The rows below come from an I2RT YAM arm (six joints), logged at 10 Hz.
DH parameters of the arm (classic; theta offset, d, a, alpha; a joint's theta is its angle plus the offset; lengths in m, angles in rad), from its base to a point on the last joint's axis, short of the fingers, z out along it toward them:
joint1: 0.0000 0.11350 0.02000 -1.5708
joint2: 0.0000 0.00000 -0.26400 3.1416
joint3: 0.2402 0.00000 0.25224 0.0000
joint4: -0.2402 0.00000 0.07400 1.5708
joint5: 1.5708 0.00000 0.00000 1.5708
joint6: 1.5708 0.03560 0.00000 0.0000
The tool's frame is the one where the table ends.
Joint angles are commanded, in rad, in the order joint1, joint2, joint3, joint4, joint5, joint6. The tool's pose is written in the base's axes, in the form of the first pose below.
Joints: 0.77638, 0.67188, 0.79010, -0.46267, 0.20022, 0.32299
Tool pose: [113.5, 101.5, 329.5, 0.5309, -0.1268, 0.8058, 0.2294]
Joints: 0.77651, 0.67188, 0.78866, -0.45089, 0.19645, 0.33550
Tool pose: [113.7, 102.0, 330.3, 0.5322, -0.1219, 0.8037, 0.2366]
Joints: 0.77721, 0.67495, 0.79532, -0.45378, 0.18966, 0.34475
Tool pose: [113.7, 102.4, 331.8, 0.5299, -0.1204, 0.8039, 0.2419]
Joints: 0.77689, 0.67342, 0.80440, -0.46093, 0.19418, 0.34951
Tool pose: [113.0, 101.5, 334.3, 0.5314, -0.1167, 0.8033, 0.2422]
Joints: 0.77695, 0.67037, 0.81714, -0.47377, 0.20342, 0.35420
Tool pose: [111.9, 99.9, 337.7, 0.5335, -0.1118, 0.8030, 0.2409]
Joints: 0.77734, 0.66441, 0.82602, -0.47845, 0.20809, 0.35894
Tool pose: [110.5, 98.4, 341.0, 0.5371, -0.1077, 0.8005, 0.2431]
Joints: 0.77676, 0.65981, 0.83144, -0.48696, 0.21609, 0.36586
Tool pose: [109.5, 96.9, 342.6, 0.5384, -0.1021, 0.8006, 0.2423]
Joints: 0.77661, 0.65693, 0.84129, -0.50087, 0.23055, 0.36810
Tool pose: [108.5, 95.2, 344.8, 0.5405, -0.0970, 0.8013, 0.2374]
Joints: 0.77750, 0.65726, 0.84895, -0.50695, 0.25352, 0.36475
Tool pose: [108.3, 94.1, 346.7, 0.5455, -0.0918, 0.8010, 0.2289]
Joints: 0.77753, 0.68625, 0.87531, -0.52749, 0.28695, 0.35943
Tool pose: [111.9, 96.0, 349.9, 0.5448, -0.0868, 0.8073, 0.2096]
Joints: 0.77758, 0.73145, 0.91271, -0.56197, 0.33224, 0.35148
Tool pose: [117.6, 99.5, 353.0, 0.5403, -0.0821, 0.8179, 0.1801]
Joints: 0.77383, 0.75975, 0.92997, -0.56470, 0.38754, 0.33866
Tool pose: [122.9, 101.2, 354.9, 0.5470, -0.0719, 0.8202, 0.1514]
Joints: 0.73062, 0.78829, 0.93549, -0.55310, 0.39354, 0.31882
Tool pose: [132.4, 100.3, 353.8, 0.5487, -0.0622, 0.8237, 0.1289]
